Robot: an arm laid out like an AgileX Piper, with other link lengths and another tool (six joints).
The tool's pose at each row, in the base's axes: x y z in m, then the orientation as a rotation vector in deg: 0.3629, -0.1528, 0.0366, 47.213, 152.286, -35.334; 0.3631, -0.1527, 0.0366, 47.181, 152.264, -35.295; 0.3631, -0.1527, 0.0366, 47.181, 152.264, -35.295; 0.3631, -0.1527, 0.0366, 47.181, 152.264, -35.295; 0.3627, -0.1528, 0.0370, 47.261, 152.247, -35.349; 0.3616, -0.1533, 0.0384, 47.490, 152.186, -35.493; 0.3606, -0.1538, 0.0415, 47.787, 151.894, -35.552; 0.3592, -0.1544, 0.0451, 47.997, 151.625, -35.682; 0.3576, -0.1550, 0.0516, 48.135, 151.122, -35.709; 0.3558, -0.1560, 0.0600, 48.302, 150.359, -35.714; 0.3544, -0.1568, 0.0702, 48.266, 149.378, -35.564; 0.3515, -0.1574, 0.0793, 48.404, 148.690, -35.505; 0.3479, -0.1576, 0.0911, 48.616, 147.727, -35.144; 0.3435, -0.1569, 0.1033, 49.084, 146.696, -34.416
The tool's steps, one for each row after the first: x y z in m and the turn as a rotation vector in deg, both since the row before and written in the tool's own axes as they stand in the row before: -0.0001, 0.0002, 0.0000, -0.035, -0.031, -0.005; 0.0000, 0.0000, 0.0000, 0.000, 0.000, 0.000; 0.0000, 0.0000, 0.0000, 0.000, 0.000, 0.000; 0.0001, -0.0004, -0.0004, 0.050, 0.015, 0.045; 0.0001, -0.0015, -0.0011, 0.135, 0.033, 0.136; -0.0007, -0.0019, -0.0026, 0.066, -0.141, 0.276; -0.0006, -0.0024, -0.0030, 0.103, -0.156, 0.207; -0.0016, -0.0034, -0.0055, -0.004, -0.388, 0.270; -0.0025, -0.0044, -0.0070, -0.038, -0.604, 0.392; -0.0035, -0.0046, -0.0086, -0.204, -0.871, 0.384; -0.0020, -0.0050, -0.0079, -0.078, -0.547, 0.358; -0.0026, -0.0059, -0.0105, -0.300, -0.748, 0.560; -0.0019, -0.0058, -0.0115, -0.512, -0.688, 0.802
